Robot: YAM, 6 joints.
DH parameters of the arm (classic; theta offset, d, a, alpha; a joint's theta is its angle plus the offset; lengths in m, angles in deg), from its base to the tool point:
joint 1: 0 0.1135 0.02 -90
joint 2: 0 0 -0.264 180
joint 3: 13.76 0 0.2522 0
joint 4: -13.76 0 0.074 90
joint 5: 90 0 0 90
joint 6: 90 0.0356 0 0
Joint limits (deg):
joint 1: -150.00..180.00
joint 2: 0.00..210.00
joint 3: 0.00..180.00
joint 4: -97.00..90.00
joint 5: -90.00..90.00
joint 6: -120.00..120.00
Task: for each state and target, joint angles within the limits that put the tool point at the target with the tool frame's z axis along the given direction. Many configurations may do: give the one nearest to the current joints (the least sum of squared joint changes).
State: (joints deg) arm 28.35 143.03 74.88 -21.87 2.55 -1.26
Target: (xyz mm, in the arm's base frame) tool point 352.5 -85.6 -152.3 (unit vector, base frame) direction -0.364 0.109 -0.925
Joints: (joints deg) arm -13.76 168.18 94.37 -38.50 -1.11 -1.26
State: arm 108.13 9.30 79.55 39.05 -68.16 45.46
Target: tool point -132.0 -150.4 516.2 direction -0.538 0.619 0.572
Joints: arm 56.80 13.41 88.79 -6.71 -52.11 45.46
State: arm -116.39 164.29 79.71 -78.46 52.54 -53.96
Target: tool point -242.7 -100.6 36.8 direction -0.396 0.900 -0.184
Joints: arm -149.88 126.43 52.45 -46.69 77.65 -53.96
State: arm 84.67 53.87 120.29 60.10 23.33 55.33
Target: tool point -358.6 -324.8 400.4 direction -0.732 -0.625 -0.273
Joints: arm 42.30 29.14 147.10 77.89 -1.74 55.33
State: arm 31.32 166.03 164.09 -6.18 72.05 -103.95
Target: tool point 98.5 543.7 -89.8 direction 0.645 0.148 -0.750
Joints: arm 82.01 185.29 152.63 -39.86 38.17 -103.95
